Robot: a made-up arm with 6 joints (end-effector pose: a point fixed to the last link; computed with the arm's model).
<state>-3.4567 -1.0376 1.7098 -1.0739 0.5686 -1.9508</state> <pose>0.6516 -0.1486 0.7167 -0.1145 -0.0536 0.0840 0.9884</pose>
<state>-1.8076 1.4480 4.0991 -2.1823 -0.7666 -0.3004</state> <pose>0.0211 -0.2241 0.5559 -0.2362 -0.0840 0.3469 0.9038</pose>
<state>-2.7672 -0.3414 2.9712 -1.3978 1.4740 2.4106</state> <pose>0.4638 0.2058 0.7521 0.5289 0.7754 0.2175 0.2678</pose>
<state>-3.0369 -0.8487 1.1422 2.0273 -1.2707 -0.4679</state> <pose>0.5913 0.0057 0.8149 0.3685 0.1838 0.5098 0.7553</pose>
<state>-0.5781 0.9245 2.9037 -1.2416 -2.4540 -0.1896</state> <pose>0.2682 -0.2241 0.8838 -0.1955 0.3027 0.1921 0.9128</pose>
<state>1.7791 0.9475 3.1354 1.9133 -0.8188 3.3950</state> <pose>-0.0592 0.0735 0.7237 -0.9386 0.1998 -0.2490 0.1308</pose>
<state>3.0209 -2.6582 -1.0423 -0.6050 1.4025 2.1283</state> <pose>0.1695 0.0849 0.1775 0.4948 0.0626 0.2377 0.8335</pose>
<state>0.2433 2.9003 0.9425 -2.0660 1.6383 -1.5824</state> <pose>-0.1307 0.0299 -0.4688 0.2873 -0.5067 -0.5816 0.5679</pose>
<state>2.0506 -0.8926 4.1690 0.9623 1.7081 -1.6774</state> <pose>0.1327 -0.0974 0.2603 -0.1444 -0.6226 -0.7648 0.0815</pose>
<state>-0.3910 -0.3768 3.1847 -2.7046 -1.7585 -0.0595</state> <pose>-0.4170 0.2967 0.5923 -0.8748 0.0137 0.4172 0.2459</pose>
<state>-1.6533 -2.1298 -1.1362 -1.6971 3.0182 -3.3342</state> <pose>0.0245 0.1021 0.2158 -0.6373 -0.1578 0.7171 0.2341</pose>
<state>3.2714 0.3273 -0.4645 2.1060 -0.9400 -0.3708</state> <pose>-0.4501 -0.1242 0.5260 -0.3065 -0.8142 0.4826 0.1016</pose>
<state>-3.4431 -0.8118 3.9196 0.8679 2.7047 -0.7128</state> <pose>0.2465 0.0095 0.2344 -0.4063 -0.4176 -0.7042 0.4058</pose>
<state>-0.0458 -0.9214 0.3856 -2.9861 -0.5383 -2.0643</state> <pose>-0.2563 0.1376 0.8479 -0.3857 -0.6587 -0.4436 0.4697</pose>
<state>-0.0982 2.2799 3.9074 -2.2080 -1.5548 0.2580</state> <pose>0.4399 0.0328 0.2883 -0.0822 -0.1272 0.8605 0.4865</pose>
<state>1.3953 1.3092 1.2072 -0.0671 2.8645 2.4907</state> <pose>0.2613 0.7460 0.3263 0.0453 -0.3303 -0.6804 0.6526</pose>
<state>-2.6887 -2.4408 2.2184 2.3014 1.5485 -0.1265</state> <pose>0.2366 0.0207 -0.4447 0.0801 -0.0224 -0.1911 0.9780</pose>
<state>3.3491 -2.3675 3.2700 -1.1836 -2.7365 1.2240</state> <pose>0.1142 0.0732 -0.3779 0.4246 -0.2436 0.0111 0.8719</pose>
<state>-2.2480 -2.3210 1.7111 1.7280 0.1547 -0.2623</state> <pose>0.2988 0.3398 -0.4064 0.4880 0.4875 -0.0499 0.7224</pose>
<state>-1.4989 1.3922 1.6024 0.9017 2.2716 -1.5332</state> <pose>-0.0240 -0.7666 0.4991 -0.2113 -0.2871 0.3805 0.8533</pose>
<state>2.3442 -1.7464 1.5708 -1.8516 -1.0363 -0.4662</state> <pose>0.5389 -0.6025 0.2301 -0.2007 0.5022 -0.6189 0.5697</pose>
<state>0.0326 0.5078 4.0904 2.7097 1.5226 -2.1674</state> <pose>-0.0591 0.1137 0.4625 -0.3798 -0.8020 -0.2808 0.3656</pose>
